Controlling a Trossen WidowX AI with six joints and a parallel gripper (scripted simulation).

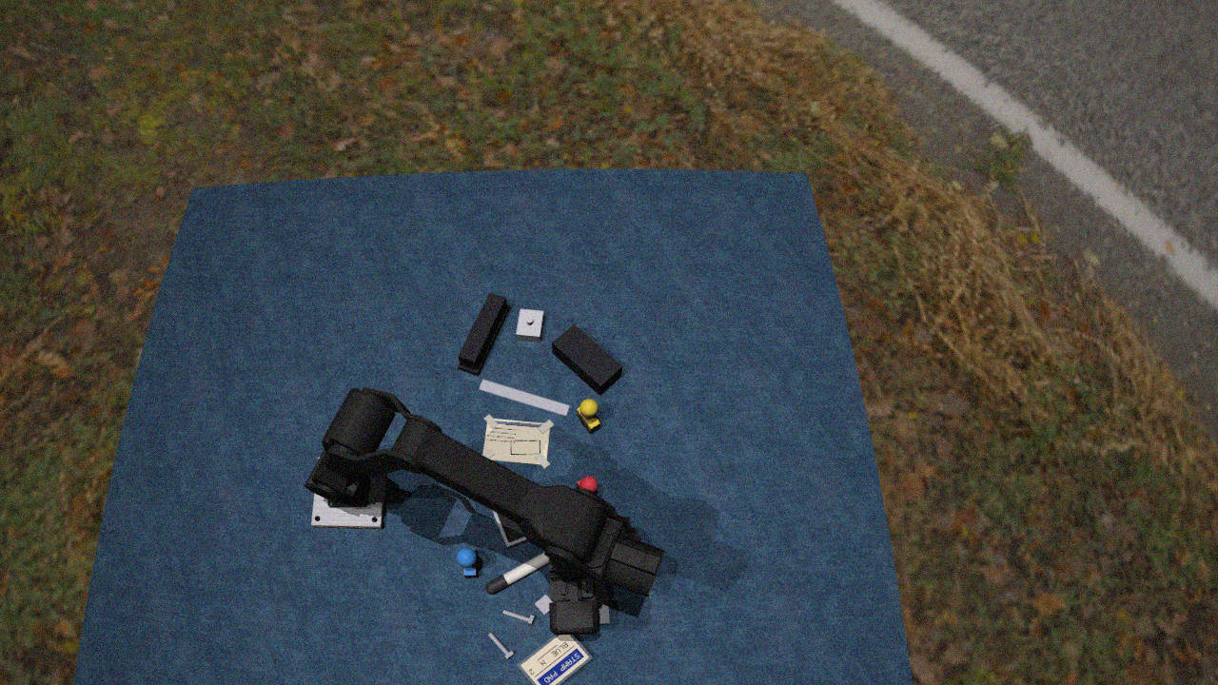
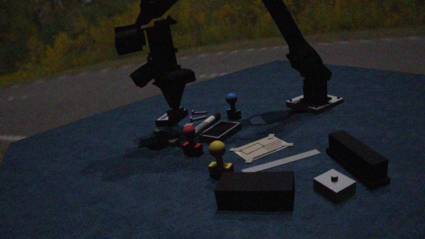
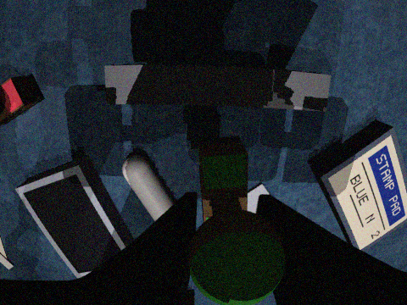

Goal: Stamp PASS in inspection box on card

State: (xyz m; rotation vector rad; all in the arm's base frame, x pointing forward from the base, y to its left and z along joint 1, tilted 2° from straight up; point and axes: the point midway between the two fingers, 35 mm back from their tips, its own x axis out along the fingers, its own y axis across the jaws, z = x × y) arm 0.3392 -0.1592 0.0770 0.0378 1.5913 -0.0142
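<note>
Now: gripper tip 60 mm past the dark ink pad tray, 100 mm to the right of it and 60 mm above it. Round my gripper tip: white marker 80 mm behind, 20 mm to the left, 60 mm below; grey bar 40 mm ahead, 60 mm below; green-knobbed stamp right at my gripper tip.
</note>
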